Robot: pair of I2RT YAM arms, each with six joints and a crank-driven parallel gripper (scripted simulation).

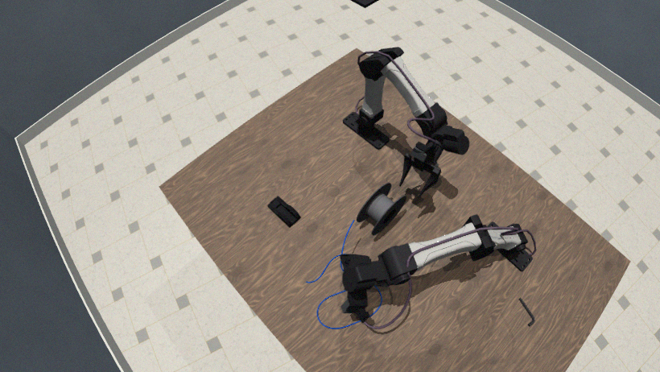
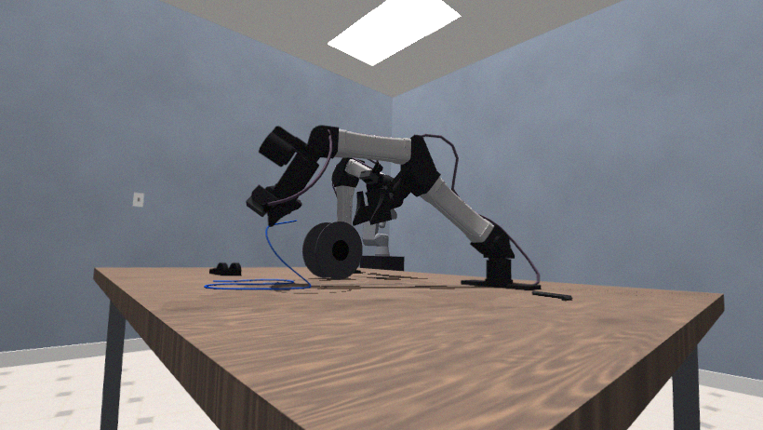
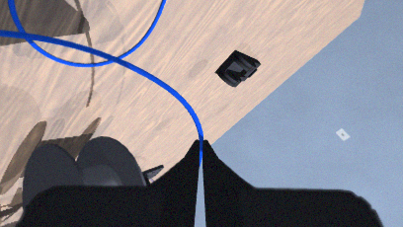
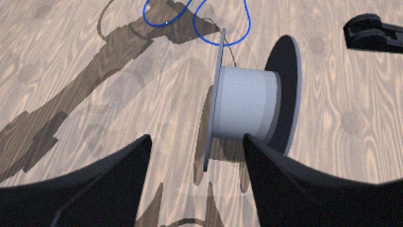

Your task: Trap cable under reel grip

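Right now my right hand is 8 cm short of the reel, 4 cm to the left of it and 9 cm above it. Round my right hand: black bracket-like object: 30 cm ahead, 29 cm to the right, 15 cm below; hex key: 2 cm behind, 56 cm to the left, 17 cm below.
The reel is 22 cm behind my left hand, 6 cm below it and 4 cm to the right of it. Also, from my left hand: black bracket-like object: 29 cm to the right, 13 cm below; hex key: 56 cm to the left, 32 cm behind, 14 cm below.
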